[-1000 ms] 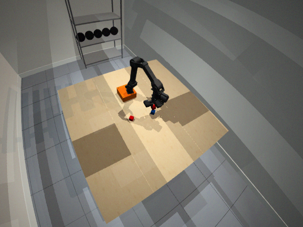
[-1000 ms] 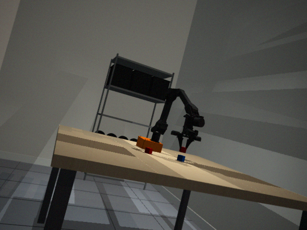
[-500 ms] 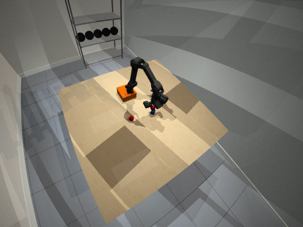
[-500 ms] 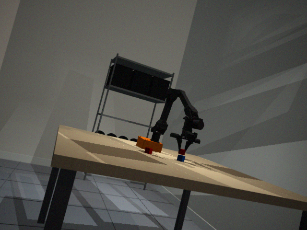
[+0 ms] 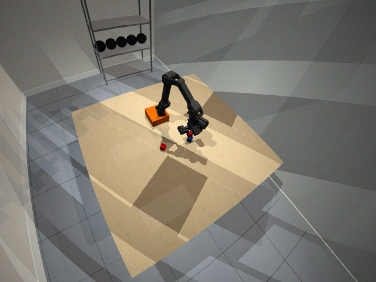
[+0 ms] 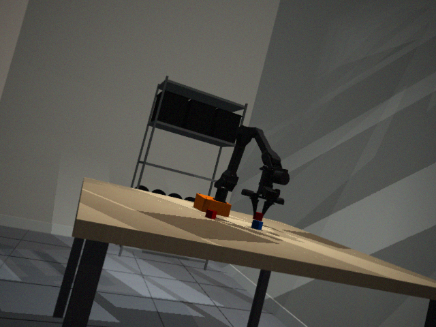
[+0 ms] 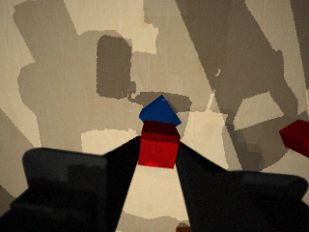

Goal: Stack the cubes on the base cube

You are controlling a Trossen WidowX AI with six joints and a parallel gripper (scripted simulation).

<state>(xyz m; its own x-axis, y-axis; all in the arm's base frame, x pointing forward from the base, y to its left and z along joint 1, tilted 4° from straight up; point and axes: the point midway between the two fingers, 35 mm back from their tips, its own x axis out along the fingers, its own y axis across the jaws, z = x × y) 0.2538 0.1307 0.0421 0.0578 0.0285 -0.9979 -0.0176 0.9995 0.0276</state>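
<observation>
The blue cube is 20 mm ahead of my gripper tip and 40 mm below it.
</observation>
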